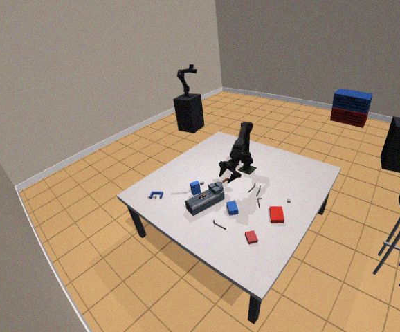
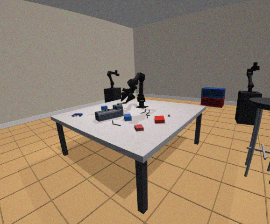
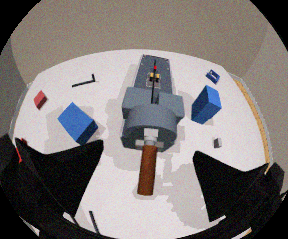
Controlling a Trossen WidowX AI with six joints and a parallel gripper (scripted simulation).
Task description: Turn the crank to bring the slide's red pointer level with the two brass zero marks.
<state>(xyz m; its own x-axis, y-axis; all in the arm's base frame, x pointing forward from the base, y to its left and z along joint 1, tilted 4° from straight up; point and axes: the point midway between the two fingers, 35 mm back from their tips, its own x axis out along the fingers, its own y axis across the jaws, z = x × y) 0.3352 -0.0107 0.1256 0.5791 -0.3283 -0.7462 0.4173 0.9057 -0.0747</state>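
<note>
My gripper tip is now 20 mm past the brown crank handle, 10 mm to the right of it and 10 mm above it. From my gripper tip the other things lie so: red pointer 180 mm ahead, 90 mm to the right, 50 mm below.
</note>
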